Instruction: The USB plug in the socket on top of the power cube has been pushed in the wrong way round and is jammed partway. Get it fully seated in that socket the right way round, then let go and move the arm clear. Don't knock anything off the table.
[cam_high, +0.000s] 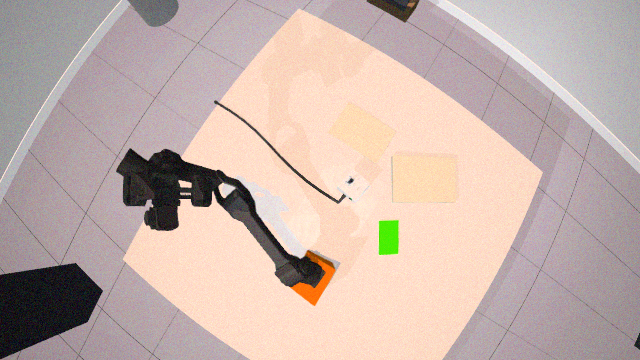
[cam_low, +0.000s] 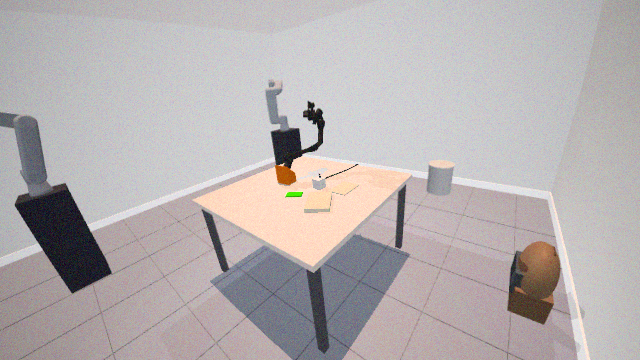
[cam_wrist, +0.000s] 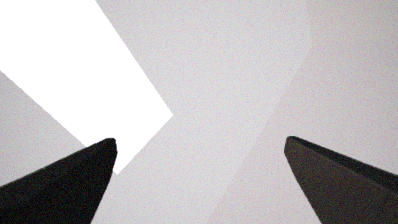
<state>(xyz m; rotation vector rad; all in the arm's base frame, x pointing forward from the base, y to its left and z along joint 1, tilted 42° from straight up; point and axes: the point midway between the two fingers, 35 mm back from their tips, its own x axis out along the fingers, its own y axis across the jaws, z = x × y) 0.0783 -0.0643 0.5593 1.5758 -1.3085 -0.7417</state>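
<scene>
Right now the black USB plug is 520 mm below my gripper tip, 270 mm ahead of it and 230 mm to the right of it. Also, from my gripper tip: tan flat pad 610 mm below, 450 mm ahead, 180 mm to the right; thick tan block 600 mm below, 460 mm to the right, 430 mm ahead; green block 610 mm below, 460 mm to the right, 190 mm ahead.
</scene>
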